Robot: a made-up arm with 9 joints. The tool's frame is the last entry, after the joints.
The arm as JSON. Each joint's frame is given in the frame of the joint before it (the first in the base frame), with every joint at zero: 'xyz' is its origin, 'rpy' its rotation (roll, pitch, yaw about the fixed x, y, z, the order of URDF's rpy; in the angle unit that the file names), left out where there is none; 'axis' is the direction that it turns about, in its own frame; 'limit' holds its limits. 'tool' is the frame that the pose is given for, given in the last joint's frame.
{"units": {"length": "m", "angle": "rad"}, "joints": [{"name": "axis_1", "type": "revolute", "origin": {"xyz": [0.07, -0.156, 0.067]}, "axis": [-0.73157, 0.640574, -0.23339], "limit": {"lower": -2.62, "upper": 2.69}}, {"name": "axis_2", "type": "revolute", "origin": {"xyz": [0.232, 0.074, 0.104]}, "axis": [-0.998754, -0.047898, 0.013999], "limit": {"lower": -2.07, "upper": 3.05}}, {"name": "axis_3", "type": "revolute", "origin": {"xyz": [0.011, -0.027, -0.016]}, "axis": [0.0, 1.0, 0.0], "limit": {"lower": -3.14, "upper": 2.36}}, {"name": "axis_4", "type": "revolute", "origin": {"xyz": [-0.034, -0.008, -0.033]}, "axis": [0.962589, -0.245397, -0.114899], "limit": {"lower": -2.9, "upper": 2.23}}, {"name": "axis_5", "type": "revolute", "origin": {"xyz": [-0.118, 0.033, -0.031]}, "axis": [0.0, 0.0, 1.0], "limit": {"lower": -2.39, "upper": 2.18}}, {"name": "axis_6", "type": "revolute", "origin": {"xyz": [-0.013, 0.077, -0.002]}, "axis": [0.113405, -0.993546, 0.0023], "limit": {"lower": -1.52, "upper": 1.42}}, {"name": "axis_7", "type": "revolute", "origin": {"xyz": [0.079, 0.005, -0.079]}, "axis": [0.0, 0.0, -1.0], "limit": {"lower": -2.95, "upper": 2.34}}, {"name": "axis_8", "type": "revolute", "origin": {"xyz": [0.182, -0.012, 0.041]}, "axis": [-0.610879, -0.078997, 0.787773], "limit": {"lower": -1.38, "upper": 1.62}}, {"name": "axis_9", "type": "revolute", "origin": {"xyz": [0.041, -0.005, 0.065]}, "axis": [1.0, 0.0, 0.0], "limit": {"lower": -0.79, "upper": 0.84}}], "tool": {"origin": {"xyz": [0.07, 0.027, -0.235], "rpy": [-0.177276, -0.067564, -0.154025]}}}
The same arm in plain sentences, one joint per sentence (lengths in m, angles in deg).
The arm has nine revolute joints in a row. What follows holds with every joint at zero, and every direction is one of the base frame's.
Joint 1 is mounted 0.07 m along +x and 0.156 m along -y and 0.067 m along +z from the base frame's origin and turns about the direction (-0.73157, 0.640574, -0.23339), from -150.11 to 154.13 deg.
Joint 2 is mounted 0.232 m along +x and 0.074 m along +y and 0.104 m along +z from joint 1 and turns about the direction (-0.998754, -0.047898, 0.013999), from -118.6 to 174.75 deg.
Joint 3 is mounted 0.011 m along +x and 0.027 m along -y and 0.016 m along -z from joint 2 and turns about +y, from -179.91 to 135.22 deg.
Joint 4 is mounted 0.034 m along -x and 0.008 m along -y and 0.033 m along -z from joint 3 and turns about the direction (0.962589, -0.245397, -0.114899), from -166.16 to 127.77 deg.
Joint 5 is mounted 0.118 m along -x and 0.033 m along +y and 0.031 m along -z from joint 4 and turns about +z, from -136.94 to 124.9 deg.
Joint 6 is mounted 0.013 m along -x and 0.077 m along +y and 0.002 m along -z from joint 5 and turns about the direction (0.113405, -0.993546, 0.0023), from -87.09 to 81.36 deg.
Joint 7 is mounted 0.079 m along +x and 0.005 m along +y and 0.079 m along -z from joint 6 and turns about -z, from -169.02 to 134.07 deg.
Joint 8 is mounted 0.182 m along +x and 0.012 m along -y and 0.041 m along +z from joint 7 and turns about the direction (-0.610879, -0.078997, 0.787773), from -79.07 to 92.82 deg.
Joint 9 is mounted 0.041 m along +x and 0.005 m along -y and 0.065 m along +z from joint 8 and turns about +x, from -45.26 to 48.13 deg.
The tool frame, which is the frame that the pose is given for, is mounted 0.07 m along +x and 0.027 m along +y and 0.235 m along -z from joint 9; its axes are the base frame's turned by roll -10.16, pitch -3.87 and yaw -8.82 deg (as in URDF: about the fixed x, then y, then z).

